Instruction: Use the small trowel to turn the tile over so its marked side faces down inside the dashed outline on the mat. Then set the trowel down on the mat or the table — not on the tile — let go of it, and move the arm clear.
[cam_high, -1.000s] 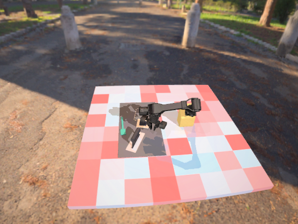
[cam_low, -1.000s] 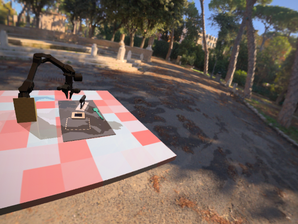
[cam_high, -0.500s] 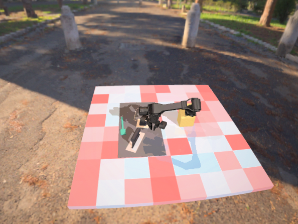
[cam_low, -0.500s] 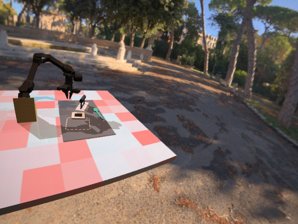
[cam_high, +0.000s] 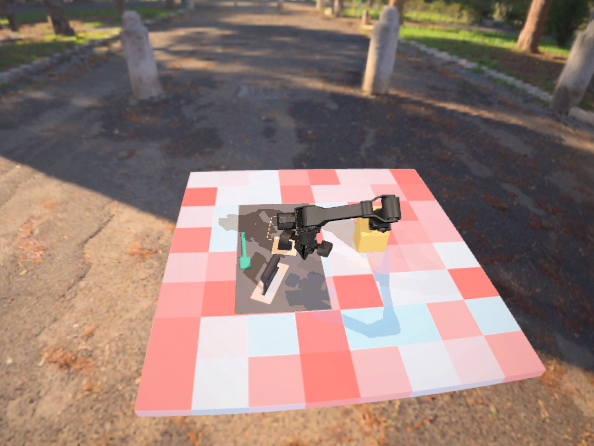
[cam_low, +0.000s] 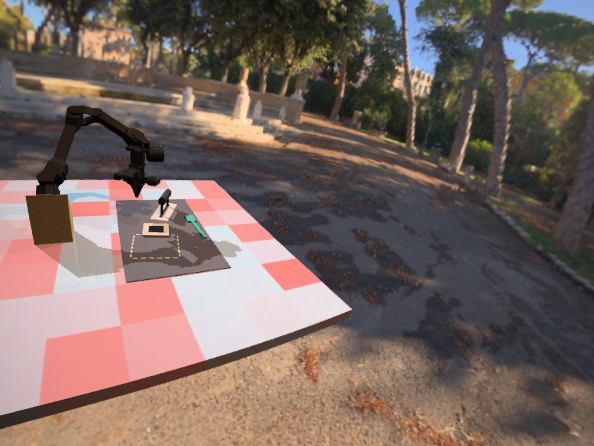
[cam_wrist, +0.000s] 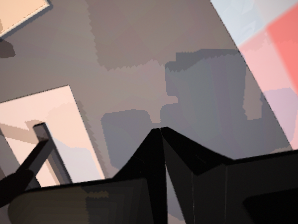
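The small trowel is 13 cm ahead of my gripper tip, 6 cm to the left of it and 4 cm below it. From my gripper tip the other things lie so: grey mat (14 cm to the right, 10 cm below, 10 cm ahead); green trowel-shaped tool (24 cm ahead, 11 cm to the right, 8 cm below); tan tile (16 cm to the right, 8 cm below, 7 cm ahead).
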